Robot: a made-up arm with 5 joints.
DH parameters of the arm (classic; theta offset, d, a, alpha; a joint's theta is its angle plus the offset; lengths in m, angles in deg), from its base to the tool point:
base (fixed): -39.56 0 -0.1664 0
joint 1: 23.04 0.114 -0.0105 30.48
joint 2: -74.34 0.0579 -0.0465 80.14
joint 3: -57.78 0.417 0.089 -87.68
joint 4: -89.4 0.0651 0.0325 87
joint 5: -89.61 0.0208 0.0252 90
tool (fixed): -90 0.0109 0 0
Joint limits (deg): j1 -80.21..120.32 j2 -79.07..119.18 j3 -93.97..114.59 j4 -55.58..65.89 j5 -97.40..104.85
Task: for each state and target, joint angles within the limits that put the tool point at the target. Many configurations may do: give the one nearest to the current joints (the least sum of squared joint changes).
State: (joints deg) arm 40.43 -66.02 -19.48 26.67 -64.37
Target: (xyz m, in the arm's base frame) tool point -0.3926 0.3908 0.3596
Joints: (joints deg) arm 8.31 -71.44 -9.54 49.22 -85.35
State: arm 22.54 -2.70 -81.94 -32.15 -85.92
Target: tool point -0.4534 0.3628 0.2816
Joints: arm 10.49 -45.53 -93.97 -16.96 -89.07
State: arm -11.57 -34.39 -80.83 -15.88 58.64
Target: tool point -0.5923 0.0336 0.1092
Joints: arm 6.42 7.28 -73.15 -31.18 53.60
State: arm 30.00 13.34 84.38 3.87 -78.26
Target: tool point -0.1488 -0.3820 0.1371
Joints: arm 40.67 53.90 113.47 38.61 -97.40
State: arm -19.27 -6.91 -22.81 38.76 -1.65
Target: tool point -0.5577 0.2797 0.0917
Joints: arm -26.01 2.97 -23.97 31.99 -15.00
